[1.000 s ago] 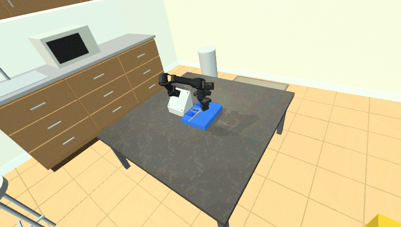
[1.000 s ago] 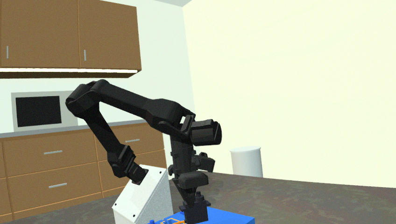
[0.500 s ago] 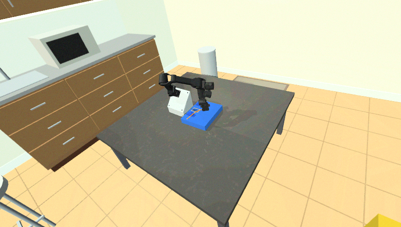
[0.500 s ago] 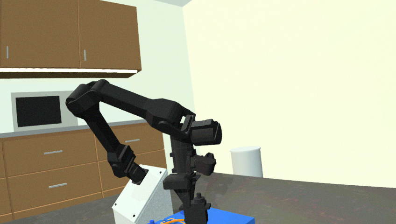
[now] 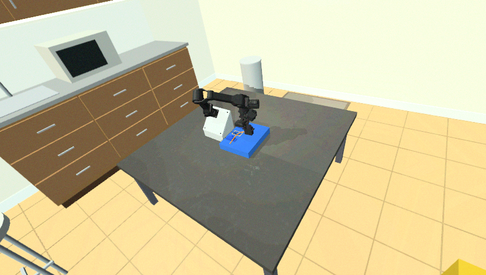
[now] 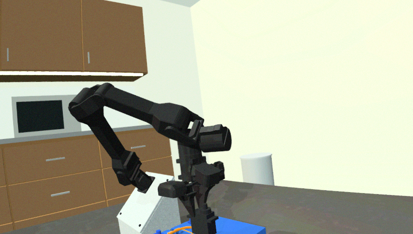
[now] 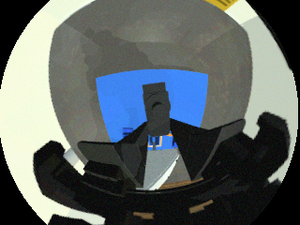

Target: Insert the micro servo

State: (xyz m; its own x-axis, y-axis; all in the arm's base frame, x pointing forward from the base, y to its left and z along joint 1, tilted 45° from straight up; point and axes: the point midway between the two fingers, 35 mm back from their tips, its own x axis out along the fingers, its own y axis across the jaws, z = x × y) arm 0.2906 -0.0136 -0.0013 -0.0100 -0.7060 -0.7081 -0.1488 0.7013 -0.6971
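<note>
Now: gripper tip 10 cm above the robot deck and 1 cm short of it.
</note>
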